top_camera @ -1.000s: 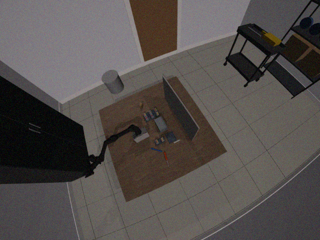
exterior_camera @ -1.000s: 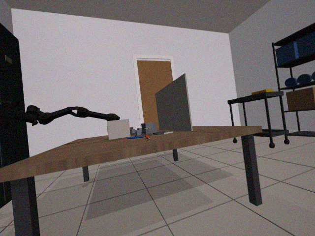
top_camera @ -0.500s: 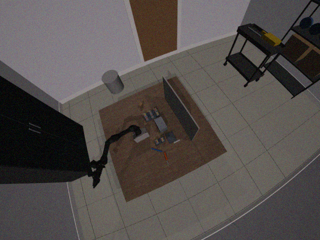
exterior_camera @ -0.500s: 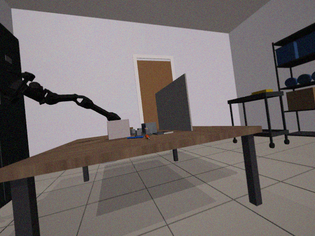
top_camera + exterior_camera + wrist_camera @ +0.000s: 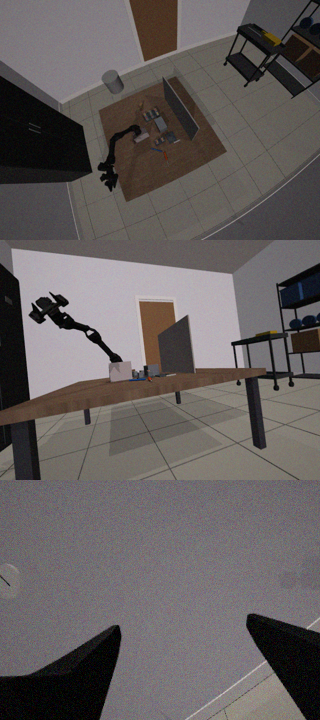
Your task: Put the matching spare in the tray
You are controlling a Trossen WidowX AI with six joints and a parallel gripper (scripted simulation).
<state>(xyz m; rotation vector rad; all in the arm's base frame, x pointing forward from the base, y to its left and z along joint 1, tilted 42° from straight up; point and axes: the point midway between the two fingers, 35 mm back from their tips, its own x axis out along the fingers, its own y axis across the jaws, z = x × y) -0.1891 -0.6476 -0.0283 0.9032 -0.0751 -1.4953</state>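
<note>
Right now the grey spare block is 74 cm to the left of my gripper tip, 54 cm ahead of it and 43 cm below it. Round my gripper tip: grey panel: 78 cm ahead, 62 cm to the left, 25 cm below; blue pen: 47 cm below, 40 cm ahead, 30 cm to the left; grey tray: 61 cm ahead, 47 cm below, 40 cm to the left.
</note>
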